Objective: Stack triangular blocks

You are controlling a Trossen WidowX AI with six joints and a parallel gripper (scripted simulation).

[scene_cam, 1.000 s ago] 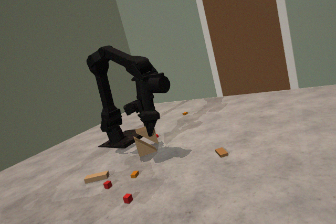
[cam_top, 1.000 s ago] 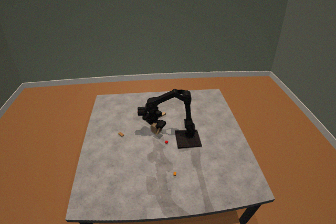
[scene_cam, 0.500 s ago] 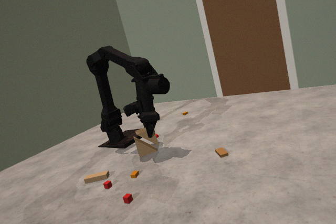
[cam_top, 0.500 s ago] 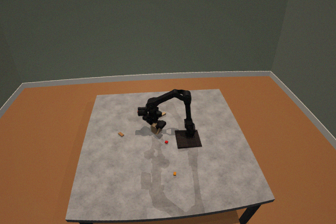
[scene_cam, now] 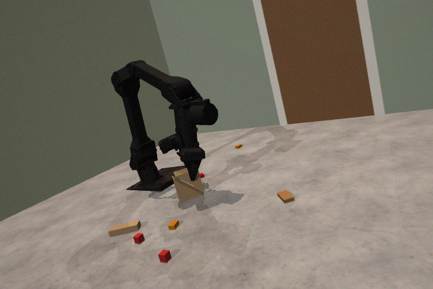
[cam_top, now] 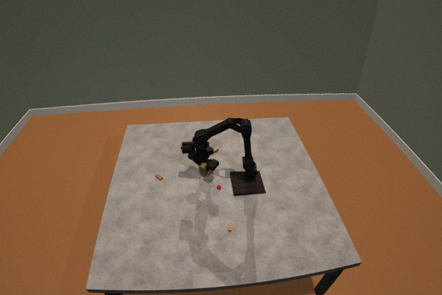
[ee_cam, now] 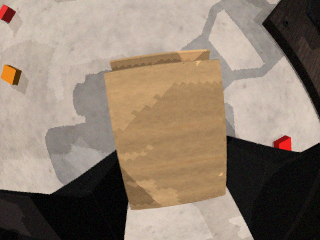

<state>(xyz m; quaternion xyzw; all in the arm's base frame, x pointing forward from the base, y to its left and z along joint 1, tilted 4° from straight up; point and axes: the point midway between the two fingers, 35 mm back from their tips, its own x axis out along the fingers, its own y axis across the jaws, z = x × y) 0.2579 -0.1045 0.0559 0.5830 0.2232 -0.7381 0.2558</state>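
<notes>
Right now my gripper tip is 13 cm to the right of the red cube, 5 cm past it and 4 cm above it. From my gripper tip the other things lie so: thin tan plank (19 cm to the right, 10 cm behind, 4 cm below).
</notes>
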